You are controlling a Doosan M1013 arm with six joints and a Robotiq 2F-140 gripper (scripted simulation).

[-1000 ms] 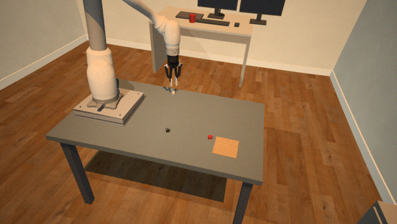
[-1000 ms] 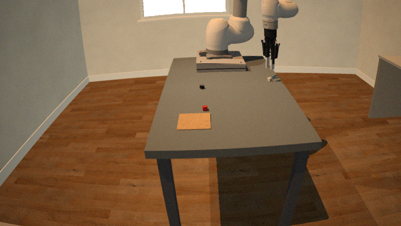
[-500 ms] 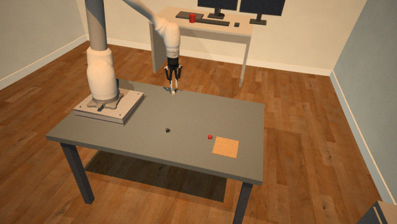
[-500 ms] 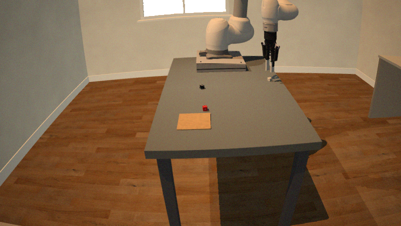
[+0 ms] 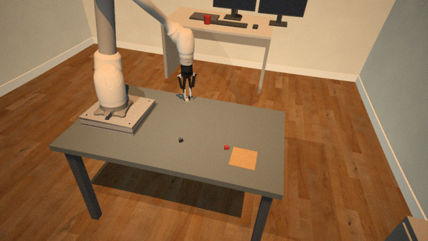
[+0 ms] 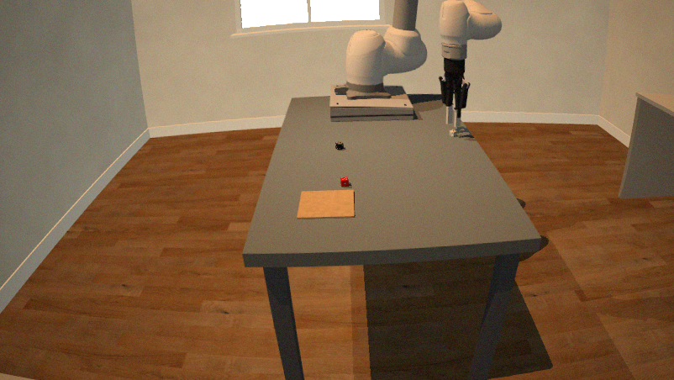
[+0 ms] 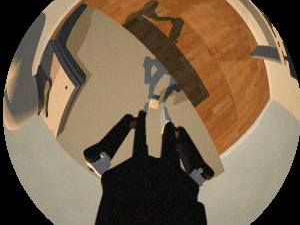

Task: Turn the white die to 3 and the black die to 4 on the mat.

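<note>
Now: the white die 7 cm below my hand. The rest, counted from my hand: orange mat: 38 cm ahead, 51 cm to the right, 8 cm below; then black die: 2 cm ahead, 42 cm to the right, 7 cm below; then red die: 29 cm ahead, 45 cm to the right, 7 cm below.
</note>
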